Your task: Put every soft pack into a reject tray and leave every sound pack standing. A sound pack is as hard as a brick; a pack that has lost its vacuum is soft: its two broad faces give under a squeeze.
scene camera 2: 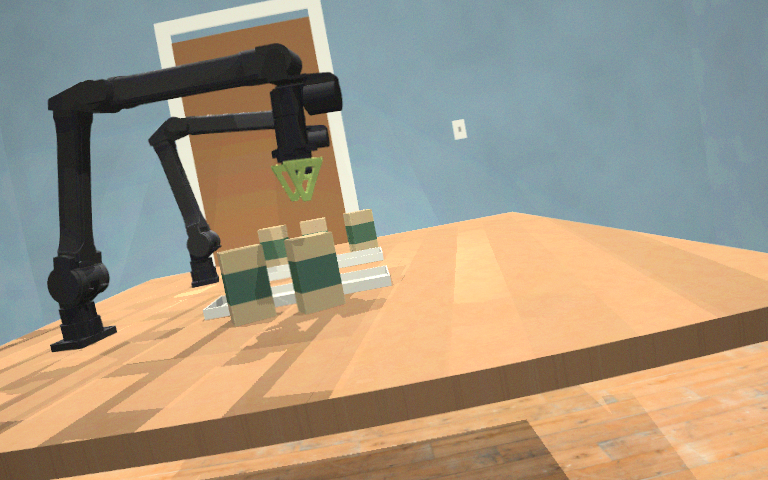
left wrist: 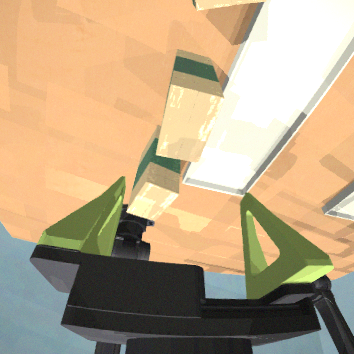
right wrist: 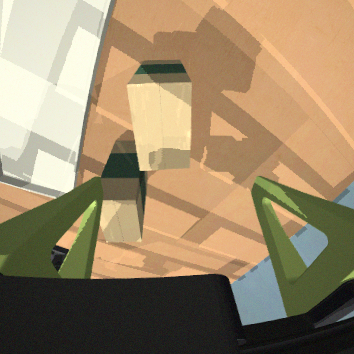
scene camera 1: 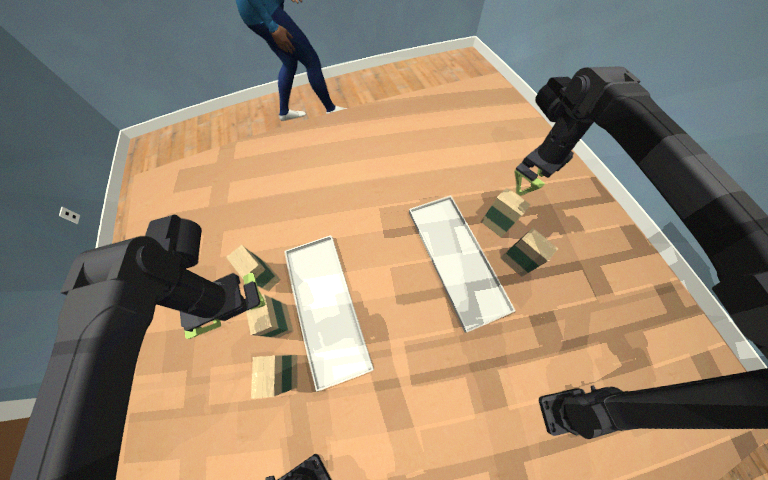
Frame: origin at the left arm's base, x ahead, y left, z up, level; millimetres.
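Seen in the pictures: left gripper, fingertip midpoint: (left wrist: 185, 189) (scene camera 1: 242, 312); right gripper, fingertip midpoint: (scene camera 2: 300, 201) (right wrist: 180, 184) (scene camera 1: 529, 184); left arm's base at its link origin: (scene camera 2: 206, 283); right arm's base at its link origin: (scene camera 2: 85, 341) (scene camera 1: 564, 410).
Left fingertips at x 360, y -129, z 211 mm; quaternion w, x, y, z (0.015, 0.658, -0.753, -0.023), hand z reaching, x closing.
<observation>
Offsets run from my left fingertips to a thing's middle.
Three cream packs with green bands stand left of the left white tray @(dx -25, dy -125, dz -200 mm) (scene camera 1: 334, 339) (scene camera 2: 362, 257) (left wrist: 255, 115): the back pack @(dx +155, dy -16, dz -141 mm) (scene camera 1: 242, 261) (scene camera 2: 360, 232), the middle pack @(dx +7, dy -11, dz -81 mm) (scene camera 1: 261, 321) (left wrist: 190, 120) and the front pack @(dx -118, dy +44, dz -141 mm) (scene camera 1: 265, 378) (scene camera 2: 273, 246) (left wrist: 156, 192). Right of the right tray @(dx -126, dy -522, dz -200 mm) (scene camera 1: 461, 260) (scene camera 2: 368, 279) (right wrist: 50, 65) stand a back pack @(dx -110, dy -701, dz -141 mm) (scene camera 1: 501, 215) (scene camera 2: 314, 274) (right wrist: 162, 120) and a front pack @(dx -239, dy -662, dz -141 mm) (scene camera 1: 530, 251) (scene camera 2: 246, 283) (right wrist: 121, 200). My left gripper (scene camera 1: 227, 319) (left wrist: 185, 189) is open, empty, near the middle pack. My right gripper (scene camera 1: 527, 187) (scene camera 2: 301, 199) (right wrist: 180, 184) is open, empty, above its back pack.
A person (scene camera 1: 294, 50) stands beyond the table's back edge. The right arm's base (scene camera 1: 560, 412) (scene camera 2: 82, 333) and the left arm's base (scene camera 2: 203, 274) are fixed on the table. A wooden door (scene camera 2: 226, 186) is behind the arms.
</observation>
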